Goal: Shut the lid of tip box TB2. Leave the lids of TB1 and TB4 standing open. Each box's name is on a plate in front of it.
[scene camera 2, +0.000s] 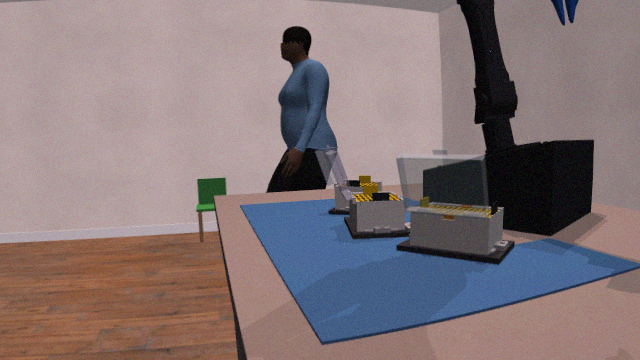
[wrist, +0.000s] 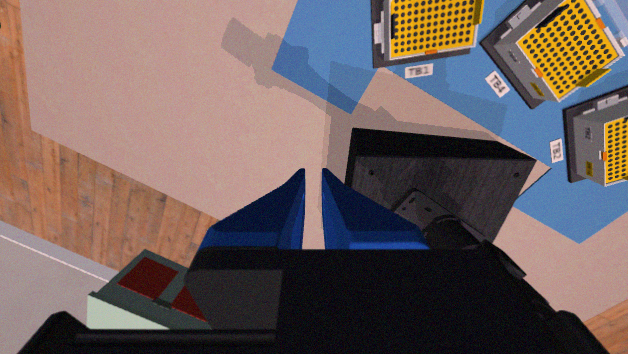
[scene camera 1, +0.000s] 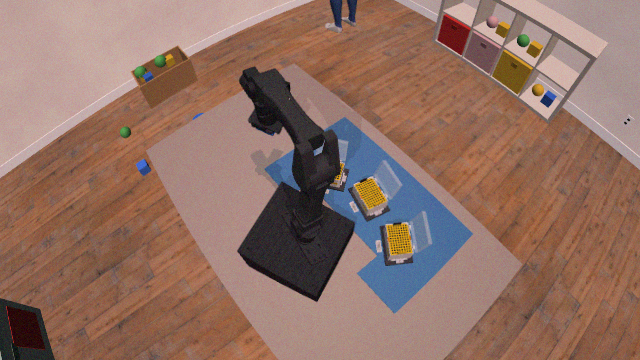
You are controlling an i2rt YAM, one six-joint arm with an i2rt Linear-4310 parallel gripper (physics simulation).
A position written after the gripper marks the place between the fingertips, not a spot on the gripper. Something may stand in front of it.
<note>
In view: the gripper [wrist: 313, 177] and a blue mat [wrist: 578, 210].
</note>
